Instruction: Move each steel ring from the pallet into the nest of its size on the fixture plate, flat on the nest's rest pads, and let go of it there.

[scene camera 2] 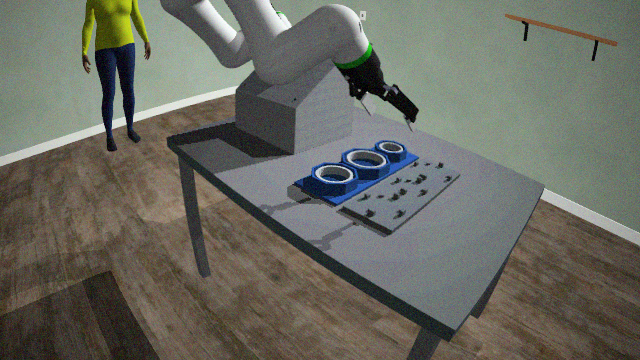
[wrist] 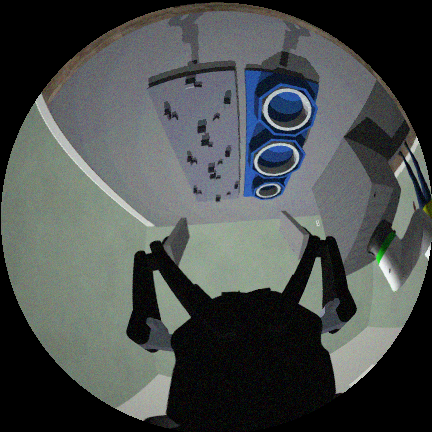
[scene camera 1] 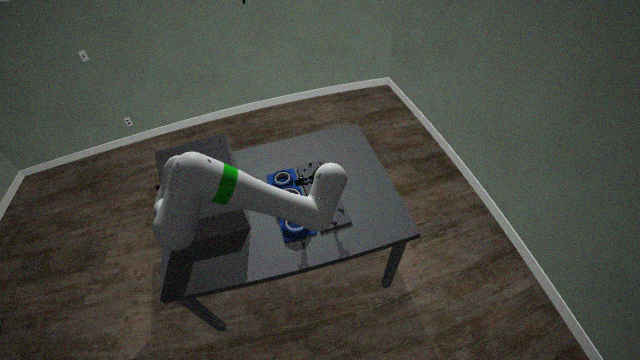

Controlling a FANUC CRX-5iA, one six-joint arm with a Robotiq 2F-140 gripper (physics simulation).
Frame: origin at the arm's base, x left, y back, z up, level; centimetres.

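Seen in the pictures: gripper, fingertip midpoint: (scene camera 2: pixel 393 118) (wrist: pixel 234 223); arm's base, link origin: (wrist: pixel 376 235).
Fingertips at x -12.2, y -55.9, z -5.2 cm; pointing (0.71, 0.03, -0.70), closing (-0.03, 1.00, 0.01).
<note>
Offsets run from my fingertips to a thing's middle. "*": to the spot under its first point. Level surfaces: height alone.
Three white-grey steel rings of different sizes sit in octagonal holders on the blue pallet (scene camera 2: pixel 411 158) (wrist: pixel 250 100): an end ring {* dx -12.4, dy +15.1, dz -19.2 cm} (scene camera 2: pixel 316 175) (wrist: pixel 265 109), a middle ring (scene camera 2: pixel 347 158) (wrist: pixel 256 160) and a small ring {* dx +19.3, dy +17.3, dz -19.5 cm} (scene camera 2: pixel 379 147) (wrist: pixel 257 191) at the far end. The grey fixture plate {dx +8.6, dy -4.2, dz -22.5 cm} (scene camera 2: pixel 387 223) (wrist: pixel 215 95) lies beside the pallet, with small dark pads and posts and no ring on it. My gripper (scene camera 2: pixel 391 120) (wrist: pixel 234 223) is open and empty, tilted, above the table beyond the small-ring end. In scene camera 1 the arm hides part of the pallet and plate.
The grey table {dz -23.1 cm} (scene camera 1: pixel 380 215) (scene camera 2: pixel 430 270) carries the robot's block-shaped grey pedestal (scene camera 2: pixel 320 115) (wrist: pixel 350 200) beside the pallet. The white arm (scene camera 1: pixel 270 197) (scene camera 2: pixel 305 45) reaches over the table. A person in a yellow top (scene camera 2: pixel 114 25) stands behind, off the table.
</note>
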